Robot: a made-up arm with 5 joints.
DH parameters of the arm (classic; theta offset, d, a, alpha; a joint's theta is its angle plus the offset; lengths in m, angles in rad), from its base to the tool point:
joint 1: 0 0.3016 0 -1.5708
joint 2: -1.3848 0 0.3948 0
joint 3: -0.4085 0 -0.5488 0
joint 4: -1.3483 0 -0.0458 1.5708
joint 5: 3.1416 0.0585 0 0
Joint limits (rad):
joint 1: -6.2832..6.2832
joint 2: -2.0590..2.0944
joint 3: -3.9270..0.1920
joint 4: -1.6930..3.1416
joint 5: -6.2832..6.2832
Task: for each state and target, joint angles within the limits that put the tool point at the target. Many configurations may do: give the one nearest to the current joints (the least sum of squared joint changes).
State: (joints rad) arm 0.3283 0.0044 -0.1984 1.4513 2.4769
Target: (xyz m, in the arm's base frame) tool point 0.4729 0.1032 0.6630
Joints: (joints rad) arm 0.2149 -0.4735 -0.9460 1.3715 2.4769
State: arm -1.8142 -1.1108 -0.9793 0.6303 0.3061
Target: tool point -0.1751 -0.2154 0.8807
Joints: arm -2.2534 -0.9437 -0.9168 0.6339 0.3061
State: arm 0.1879 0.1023 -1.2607 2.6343 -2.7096
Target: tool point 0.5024 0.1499 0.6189
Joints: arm 0.2900 -0.1258 -1.1860 2.6766 -2.7096
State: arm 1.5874 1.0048 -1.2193 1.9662 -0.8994
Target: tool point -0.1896 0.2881 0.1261
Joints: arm 2.1529 0.3367 -0.5278 2.2222 -0.8994
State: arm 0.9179 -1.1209 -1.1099 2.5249 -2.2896
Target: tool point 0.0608 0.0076 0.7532
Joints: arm 0.1243 -1.3367 -0.7369 2.5882 -2.2896
